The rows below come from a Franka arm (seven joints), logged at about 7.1 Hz.
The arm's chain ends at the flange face. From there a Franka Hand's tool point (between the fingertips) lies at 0.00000 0.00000 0.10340 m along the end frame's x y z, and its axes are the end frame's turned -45 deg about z.
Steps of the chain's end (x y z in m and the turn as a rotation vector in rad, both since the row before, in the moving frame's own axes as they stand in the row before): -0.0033, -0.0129, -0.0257, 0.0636, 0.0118, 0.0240; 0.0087, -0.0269, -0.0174, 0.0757, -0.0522, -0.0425; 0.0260, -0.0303, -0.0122, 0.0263, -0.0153, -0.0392; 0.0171, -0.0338, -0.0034, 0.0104, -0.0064, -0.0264; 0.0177, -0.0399, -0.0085, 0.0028, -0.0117, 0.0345; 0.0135, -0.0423, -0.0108, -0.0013, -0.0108, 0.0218
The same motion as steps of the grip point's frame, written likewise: 0.0123, -0.0152, -0.0259, 0.0366, 0.0533, 0.0240; 0.0267, -0.0222, -0.0178, 0.0904, 0.0166, -0.0425; 0.0406, -0.0061, -0.0122, 0.0294, 0.0078, -0.0392; 0.0363, -0.0130, -0.0034, 0.0119, 0.0028, -0.0264; 0.0401, -0.0168, -0.0085, 0.0103, -0.0063, 0.0345; 0.0386, -0.0211, -0.0108, 0.0067, -0.0086, 0.0218
